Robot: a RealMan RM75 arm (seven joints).
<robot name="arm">
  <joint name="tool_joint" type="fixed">
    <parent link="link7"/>
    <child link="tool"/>
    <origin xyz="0 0 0" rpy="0 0 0"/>
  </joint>
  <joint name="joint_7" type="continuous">
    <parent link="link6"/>
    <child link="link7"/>
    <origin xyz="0 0 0.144" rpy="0 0 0"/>
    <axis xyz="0 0 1"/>
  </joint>
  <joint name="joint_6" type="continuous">
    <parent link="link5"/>
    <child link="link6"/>
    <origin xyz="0 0 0" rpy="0 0 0"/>
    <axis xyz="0 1 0"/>
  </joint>
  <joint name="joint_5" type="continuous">
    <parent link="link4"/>
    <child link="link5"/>
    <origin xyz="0 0 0.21" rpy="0 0 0"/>
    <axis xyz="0 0 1"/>
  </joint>
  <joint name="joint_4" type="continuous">
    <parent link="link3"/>
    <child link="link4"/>
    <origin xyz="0 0 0" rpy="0 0 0"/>
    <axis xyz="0 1 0"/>
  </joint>
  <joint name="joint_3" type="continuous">
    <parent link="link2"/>
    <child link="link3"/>
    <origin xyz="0 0 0.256" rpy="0 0 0"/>
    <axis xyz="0 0 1"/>
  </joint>
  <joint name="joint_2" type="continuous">
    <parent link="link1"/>
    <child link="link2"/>
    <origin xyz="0 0 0" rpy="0 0 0"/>
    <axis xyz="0 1 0"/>
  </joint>
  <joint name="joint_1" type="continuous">
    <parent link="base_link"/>
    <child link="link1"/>
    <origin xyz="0 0 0.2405" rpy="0 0 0"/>
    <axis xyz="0 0 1"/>
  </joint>
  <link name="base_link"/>
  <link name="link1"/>
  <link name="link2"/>
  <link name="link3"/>
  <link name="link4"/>
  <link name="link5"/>
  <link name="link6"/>
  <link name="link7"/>
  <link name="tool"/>
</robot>
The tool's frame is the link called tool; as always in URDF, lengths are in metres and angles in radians. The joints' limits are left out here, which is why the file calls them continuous.
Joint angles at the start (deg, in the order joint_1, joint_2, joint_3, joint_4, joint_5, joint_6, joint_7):
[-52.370 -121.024 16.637 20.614 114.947 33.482 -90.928]
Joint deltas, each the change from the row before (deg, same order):
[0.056 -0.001 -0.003 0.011 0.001 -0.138 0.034]
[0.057 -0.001 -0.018 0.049 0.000 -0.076 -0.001]
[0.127 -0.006 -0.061 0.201 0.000 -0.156 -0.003]
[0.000 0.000 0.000 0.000 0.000 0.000 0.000]
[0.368 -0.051 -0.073 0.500 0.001 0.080 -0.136]
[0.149 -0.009 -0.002 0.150 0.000 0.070 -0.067]
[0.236 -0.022 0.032 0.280 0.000 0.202 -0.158]
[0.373 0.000 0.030 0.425 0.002 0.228 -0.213]
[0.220 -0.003 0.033 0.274 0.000 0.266 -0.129]
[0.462 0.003 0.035 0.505 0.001 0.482 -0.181]
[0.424 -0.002 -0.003 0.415 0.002 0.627 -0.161]
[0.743 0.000 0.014 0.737 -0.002 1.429 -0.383]
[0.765 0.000 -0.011 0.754 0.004 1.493 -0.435]
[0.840 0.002 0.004 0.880 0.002 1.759 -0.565]
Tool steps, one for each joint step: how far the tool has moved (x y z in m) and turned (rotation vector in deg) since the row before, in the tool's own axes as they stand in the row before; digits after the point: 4 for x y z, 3 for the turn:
[-0.0003 -0.0007 -0.0002 0.186 -0.012 0.009]
[-0.0001 -0.0007 -0.0002 0.145 0.022 -0.021]
[0.0003 -0.0017 -0.0006 0.351 0.125 -0.023]
[0.0000 0.0000 0.0000 0.000 0.000 0.000]
[0.0002 -0.0031 -0.0017 0.398 0.230 -0.158]
[-0.0001 -0.0011 -0.0006 0.101 0.048 -0.072]
[-0.0001 -0.0015 -0.0010 0.069 0.089 -0.118]
[0.0001 -0.0028 -0.0016 0.222 0.155 -0.154]
[0.0001 -0.0013 -0.0010 0.002 0.098 -0.071]
[0.0000 -0.0029 -0.0021 0.069 0.171 -0.115]
[-0.0003 -0.0021 -0.0019 -0.132 0.122 -0.153]
[-0.0004 -0.0028 -0.0034 -0.562 0.201 -0.340]
[-0.0005 -0.0028 -0.0036 -0.593 0.198 -0.396]
[-0.0002 -0.0027 -0.0042 -0.755 0.230 -0.465]

